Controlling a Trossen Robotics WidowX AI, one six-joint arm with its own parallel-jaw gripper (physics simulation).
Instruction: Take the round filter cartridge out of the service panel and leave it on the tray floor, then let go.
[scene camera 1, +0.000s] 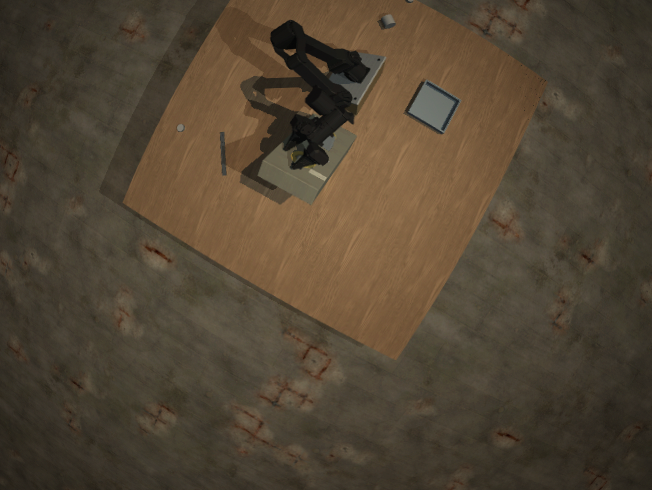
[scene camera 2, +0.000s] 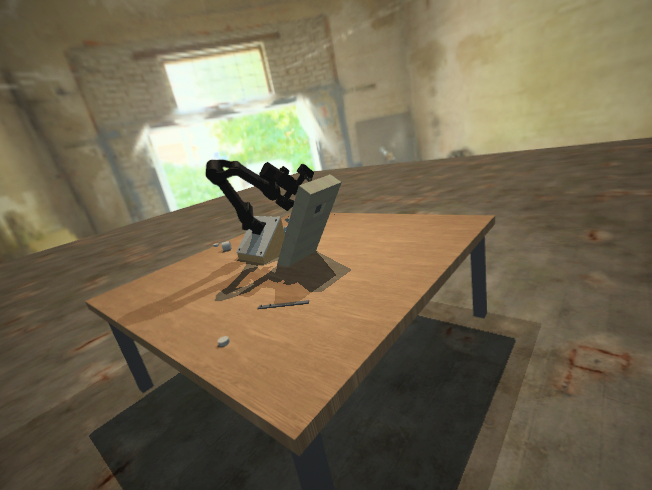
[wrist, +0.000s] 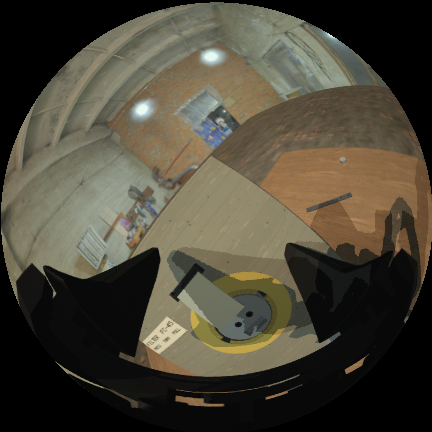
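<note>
The round filter cartridge (wrist: 260, 309) sits in a yellow ring in the service panel (scene camera 1: 289, 177) (scene camera 2: 308, 226) (wrist: 220, 200). It has a grey face with two dark holes and a pale handle (wrist: 210, 298) with a black end bar. The arm hides much of it in scene camera 1, and the panel hides it in scene camera 2. My gripper (scene camera 1: 291, 156) (wrist: 223, 253) is open and empty close to the panel face, its fingers on either side of the handle in the wrist view. The shallow blue-rimmed tray (scene camera 1: 433, 106) lies on the table, apart from the panel.
The arm's base block (scene camera 1: 373, 79) (scene camera 2: 271, 237) stands close to the panel. A dark bar (scene camera 1: 223, 153) (scene camera 2: 283, 305) (wrist: 329, 202) and a small white disc (scene camera 1: 180, 127) (scene camera 2: 223, 341) (wrist: 342, 160) lie on the table. A grey cylinder (scene camera 1: 388, 21) (scene camera 2: 226, 246) lies beyond the base.
</note>
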